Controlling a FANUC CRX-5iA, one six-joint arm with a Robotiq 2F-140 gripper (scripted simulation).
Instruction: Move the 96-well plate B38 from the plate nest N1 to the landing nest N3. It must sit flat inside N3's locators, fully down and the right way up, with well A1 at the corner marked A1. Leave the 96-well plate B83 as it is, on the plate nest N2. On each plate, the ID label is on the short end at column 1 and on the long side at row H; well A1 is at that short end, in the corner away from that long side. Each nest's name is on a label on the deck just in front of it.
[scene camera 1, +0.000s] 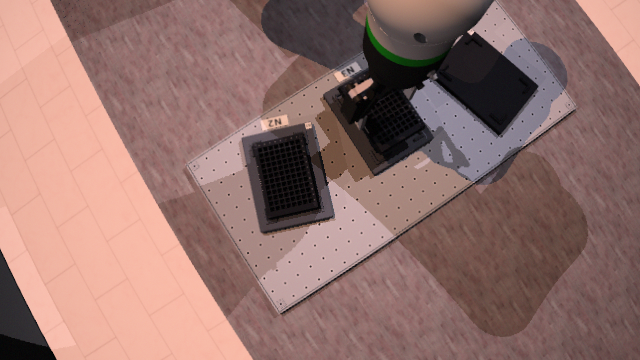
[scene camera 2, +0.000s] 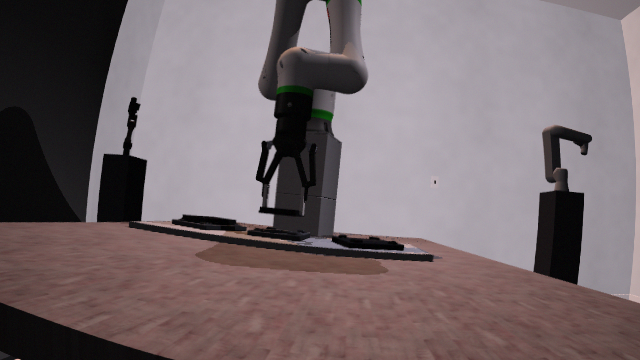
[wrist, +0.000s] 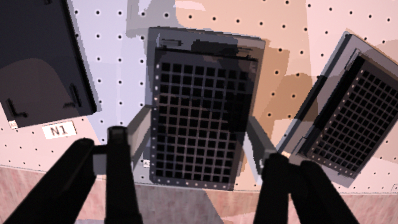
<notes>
In view: the gripper (scene camera 2: 282, 213), a landing nest N3 (scene camera 1: 363, 144), a plate nest N1 (scene camera 1: 485, 81) and a nest N2 (scene camera 1: 305, 217).
The gripper shows as well in the wrist view (wrist: 198, 124). The landing nest N3 shows as well in the wrist view (wrist: 188, 40).
</notes>
